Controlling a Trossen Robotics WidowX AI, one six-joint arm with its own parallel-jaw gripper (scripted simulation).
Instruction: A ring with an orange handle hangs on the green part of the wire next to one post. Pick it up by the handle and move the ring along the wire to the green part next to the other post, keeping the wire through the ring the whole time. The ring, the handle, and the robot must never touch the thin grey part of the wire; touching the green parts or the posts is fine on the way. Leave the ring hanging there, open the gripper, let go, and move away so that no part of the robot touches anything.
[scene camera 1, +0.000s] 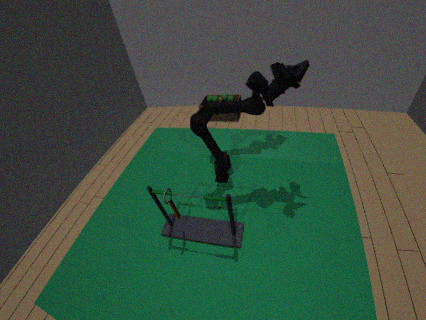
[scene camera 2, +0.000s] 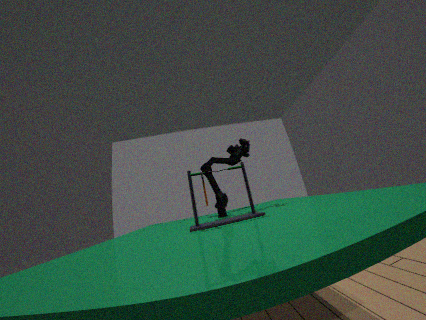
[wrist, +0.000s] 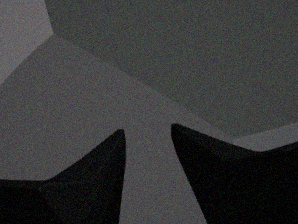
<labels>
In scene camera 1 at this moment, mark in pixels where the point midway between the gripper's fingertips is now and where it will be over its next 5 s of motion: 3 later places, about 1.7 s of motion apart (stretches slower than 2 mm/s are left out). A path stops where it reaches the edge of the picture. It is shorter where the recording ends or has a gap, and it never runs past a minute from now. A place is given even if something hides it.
My gripper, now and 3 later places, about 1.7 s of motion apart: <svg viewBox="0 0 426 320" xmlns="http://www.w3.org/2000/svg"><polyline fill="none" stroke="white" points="308,62 252,174 143,189 180,206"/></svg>
</labels>
